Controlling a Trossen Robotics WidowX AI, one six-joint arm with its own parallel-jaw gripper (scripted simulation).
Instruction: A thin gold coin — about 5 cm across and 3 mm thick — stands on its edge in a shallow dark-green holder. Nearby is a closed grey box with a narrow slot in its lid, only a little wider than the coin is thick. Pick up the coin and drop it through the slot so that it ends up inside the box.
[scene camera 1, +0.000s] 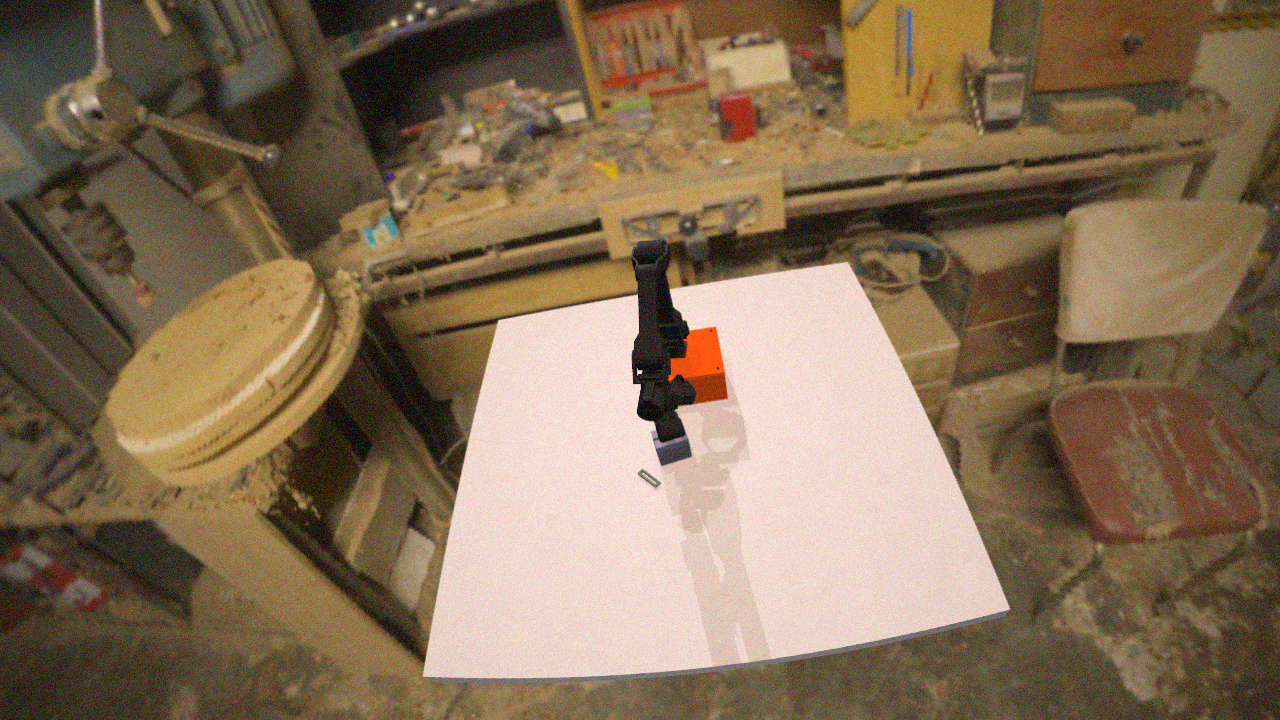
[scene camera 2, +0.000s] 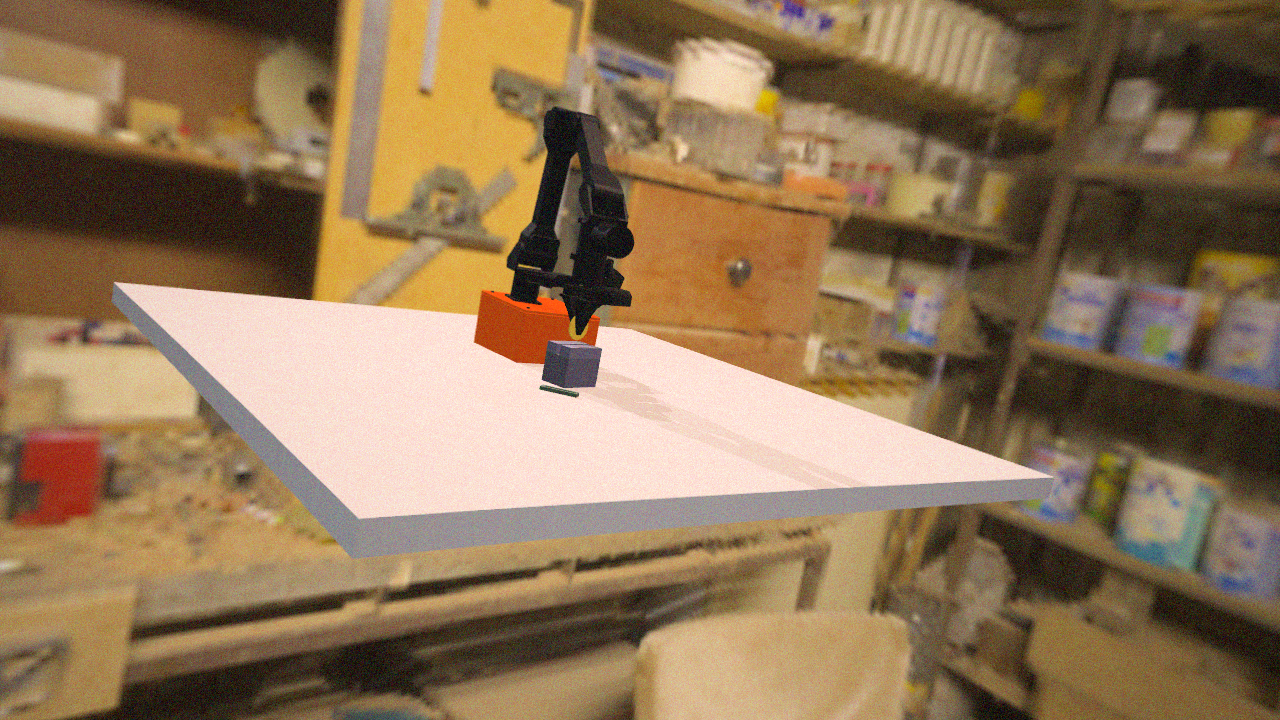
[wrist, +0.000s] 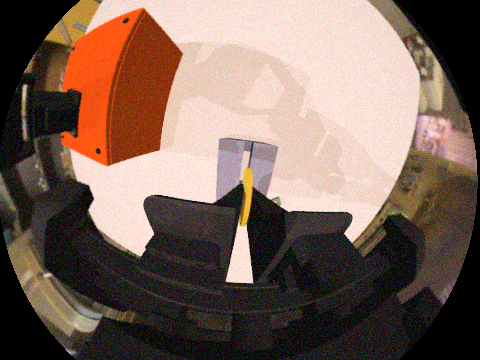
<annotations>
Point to the gripper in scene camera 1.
At 668, 430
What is the gripper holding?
A gold coin.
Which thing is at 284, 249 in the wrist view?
The gripper.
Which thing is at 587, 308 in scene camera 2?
The gripper.
</annotations>
